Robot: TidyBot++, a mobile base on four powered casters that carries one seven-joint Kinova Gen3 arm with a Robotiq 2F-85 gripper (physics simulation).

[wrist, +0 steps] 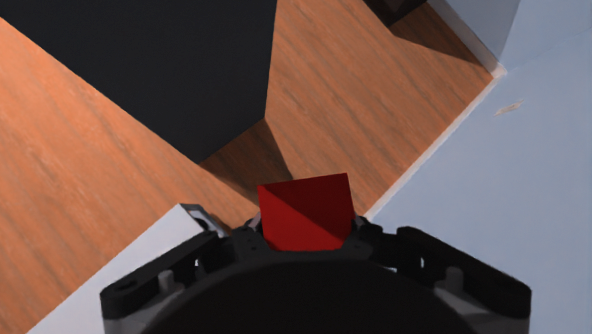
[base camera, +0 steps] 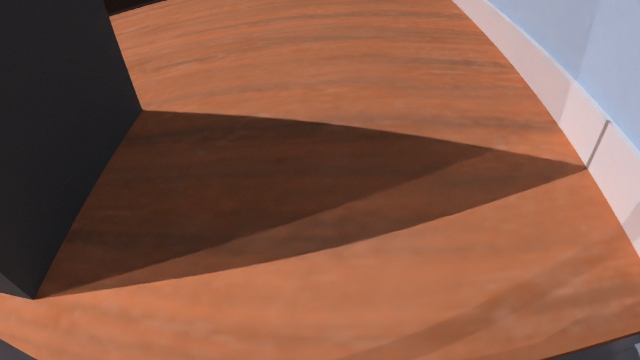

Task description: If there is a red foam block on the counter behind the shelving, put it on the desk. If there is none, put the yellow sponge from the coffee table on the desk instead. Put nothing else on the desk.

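Places are measured from the arm's base along level axes (x right, y back, z down), in millimetres.
Where they show: gripper, fingertip midpoint: (wrist: 305, 223).
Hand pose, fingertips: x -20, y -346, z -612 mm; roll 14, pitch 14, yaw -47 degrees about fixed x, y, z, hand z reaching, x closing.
Observation:
After its pixels a point has its place.
A red foam block (wrist: 307, 212) @(z -646, x -32, y -347 mm) shows in the wrist view at the lower middle, partly in shadow. My gripper (wrist: 305, 223) @(z -612, x -20, y -346 mm) is shut on it, with one finger against each side. The block is held up above the wooden floor, and its lower part is hidden by the gripper body. The desk, the counter, the coffee table and the yellow sponge cannot be made out in either view.
A tall dark panel (base camera: 55, 125) @(z 261, x -417, y -482 mm) (wrist: 170, 70) @(z -299, x -422, y -399 mm) stands on the wooden floor (base camera: 325, 295) @(z 397, x -22, y -287 mm) (wrist: 60, 165) @(z 396, x -857, y 206 mm) at the left. A pale blue wall (base camera: 600, 55) @(z 240, x 415, y -515 mm) (wrist: 525, 200) @(z -339, x 437, y -848 mm) with a white skirting runs along the right. A dark piece (wrist: 400, 10) stands at the top of the wrist view.

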